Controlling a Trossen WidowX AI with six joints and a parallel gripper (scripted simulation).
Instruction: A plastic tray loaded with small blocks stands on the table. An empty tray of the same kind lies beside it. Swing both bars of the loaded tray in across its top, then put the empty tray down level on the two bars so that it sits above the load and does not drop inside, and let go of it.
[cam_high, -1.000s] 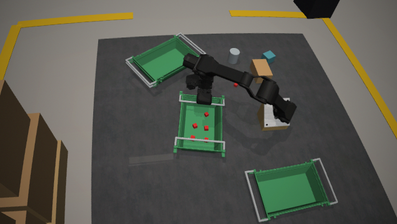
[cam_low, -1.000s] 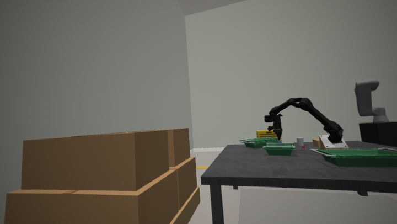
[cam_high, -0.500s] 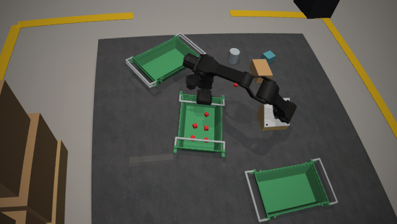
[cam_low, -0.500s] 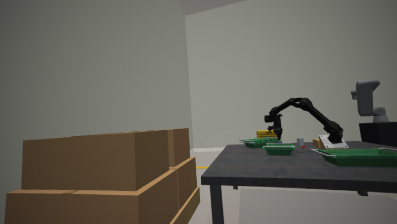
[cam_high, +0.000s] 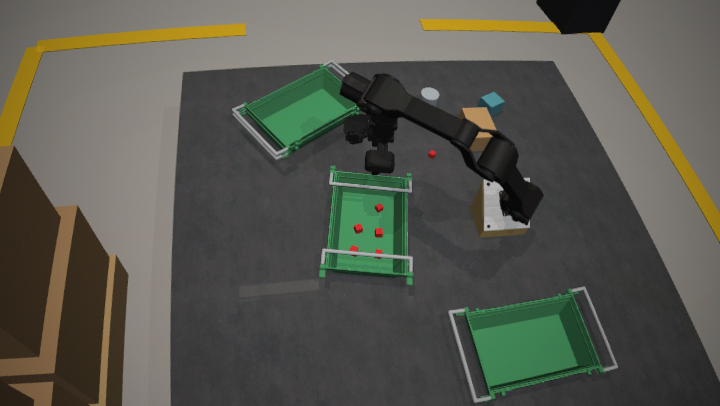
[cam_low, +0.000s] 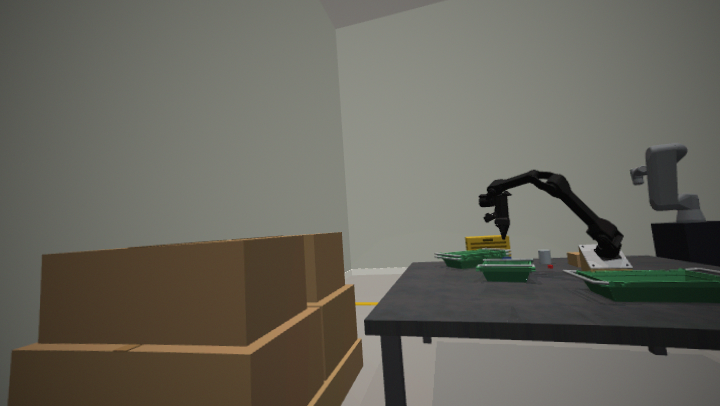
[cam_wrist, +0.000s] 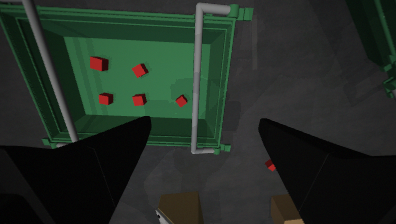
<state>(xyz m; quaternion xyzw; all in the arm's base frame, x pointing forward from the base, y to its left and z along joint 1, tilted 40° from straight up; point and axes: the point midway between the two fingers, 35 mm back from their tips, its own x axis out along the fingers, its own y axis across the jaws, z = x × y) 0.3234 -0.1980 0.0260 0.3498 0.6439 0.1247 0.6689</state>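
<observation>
Right now the green tray is 25 cm behind my gripper tip, 49 cm to the left of it and 11 cm below it. The rest, counted from my gripper tip: grey cylinder (27 cm behind, 29 cm to the right, 12 cm below); tan box (39 cm behind, 16 cm to the right, 13 cm below); red block (22 cm behind, 11 cm to the right, 15 cm below).
</observation>
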